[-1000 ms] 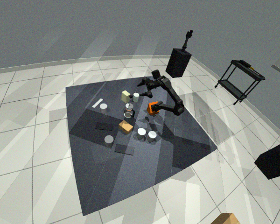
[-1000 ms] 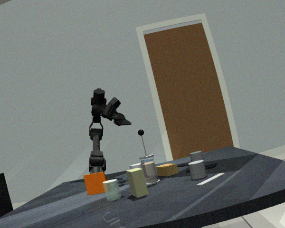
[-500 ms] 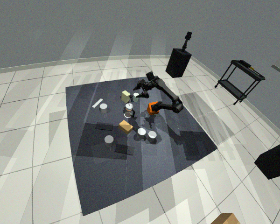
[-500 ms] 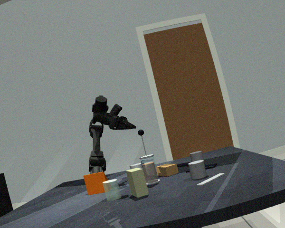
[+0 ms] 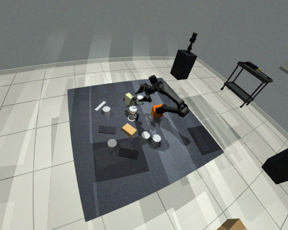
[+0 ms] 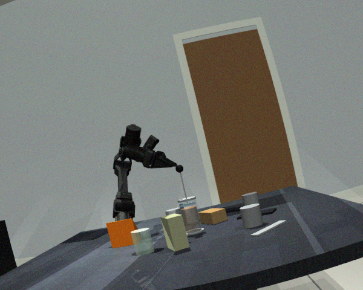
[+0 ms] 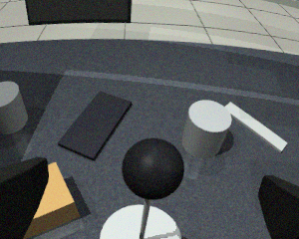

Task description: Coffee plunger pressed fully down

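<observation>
Now: gripper tip 14 cm above the coffee press, 1 cm to the right of it and 1 cm short of it. From my gripper tip the other things lie so: tan box 24 cm below, 14 cm to the left, 10 cm ahead.
</observation>
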